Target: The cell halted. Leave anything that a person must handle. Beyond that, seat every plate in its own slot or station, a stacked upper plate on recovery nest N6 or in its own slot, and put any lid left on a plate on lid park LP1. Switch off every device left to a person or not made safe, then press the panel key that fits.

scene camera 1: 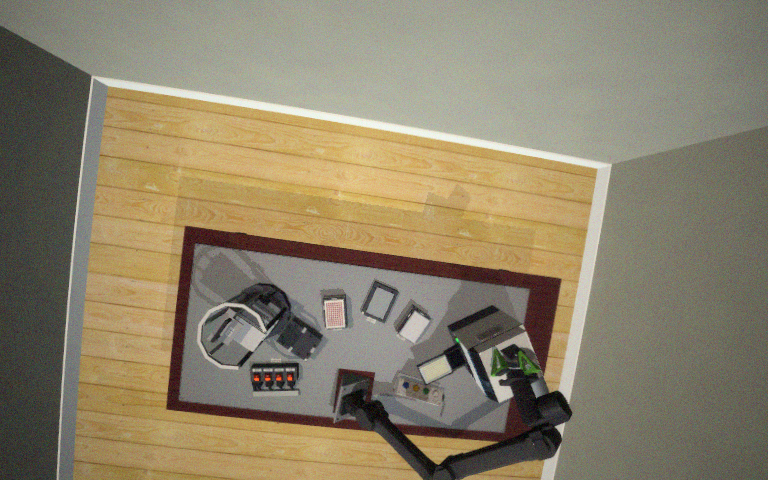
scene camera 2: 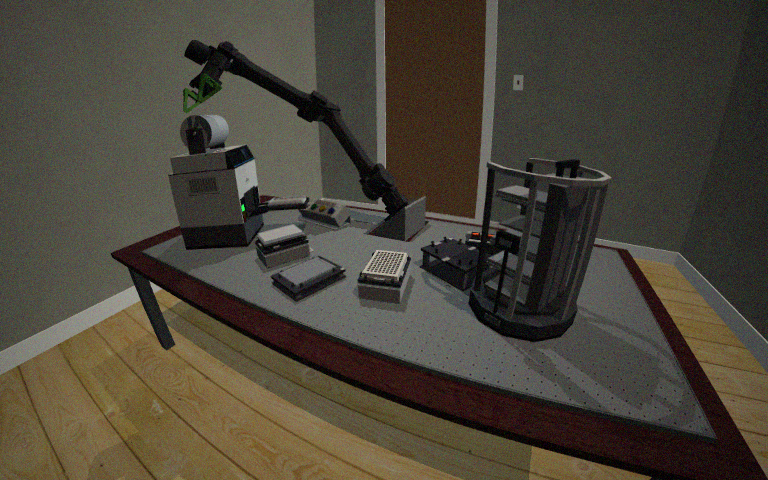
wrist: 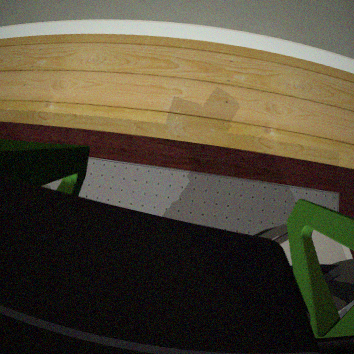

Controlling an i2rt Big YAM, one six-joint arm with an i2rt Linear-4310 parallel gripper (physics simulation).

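Frame: origin at the arm's base, x left, y ahead, z down, level; metres.
Where they show: gripper, fingertip midpoint: (scene camera 1: 507, 350) (scene camera 2: 192, 107) (wrist: 197, 187); arm's base, origin of the base link: (scene camera 1: 350, 401) (scene camera 2: 401, 211).
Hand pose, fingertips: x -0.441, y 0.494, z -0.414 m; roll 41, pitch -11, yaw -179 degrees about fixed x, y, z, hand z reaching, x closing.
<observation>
Each offset is from my fingertips to the top centre of the thing. "spot": to the spot under its first point.
My gripper (scene camera 1: 513, 362) (scene camera 2: 201, 94) (wrist: 197, 187) is open and empty, high above the white sealer {dx -0.120, dy -0.117, dz +0.020 m} (scene camera 1: 481, 326) (scene camera 2: 210, 200) and its film roll {dx -0.130, dy -0.109, dz +0.020 m} (scene camera 2: 215, 130). In the overhead view it covers the roll. The sealer shows a green light {spot: dx +0.029, dy -0.113, dz +0.347 m} (scene camera 1: 457, 340) (scene camera 2: 243, 207). A pale yellow plate {dx +0.101, dy -0.258, dz +0.338 m} (scene camera 1: 434, 367) (scene camera 2: 287, 203) lies on its extended tray. A white-topped plate {dx +0.218, dy -0.100, dz +0.393 m} (scene camera 1: 416, 324) (scene camera 2: 281, 234) sits on a block beside a flat dark-framed nest {dx +0.387, dy -0.028, dz +0.440 m} (scene camera 1: 368, 298) (scene camera 2: 320, 285). A plate with a hole grid {dx +0.581, dy -0.100, dz +0.406 m} (scene camera 1: 334, 313) (scene camera 2: 386, 264) sits on another block. The key panel {dx +0.132, dy -0.415, dz +0.392 m} (scene camera 1: 419, 390) (scene camera 2: 324, 212) has blue, yellow and green keys.
A tall open-framed carousel {dx +0.910, dy -0.154, dz +0.130 m} (scene camera 1: 199, 336) (scene camera 2: 557, 243) holds shelves at the far end. A dark block with posts {dx +0.719, dy -0.250, dz +0.400 m} (scene camera 1: 300, 337) (scene camera 2: 447, 254) stands beside it. A unit with several lit red switches (scene camera 1: 273, 378) (scene camera 2: 481, 234) is near the arm's base. The wrist view shows the table's dark red edge (wrist: 150, 154).
</observation>
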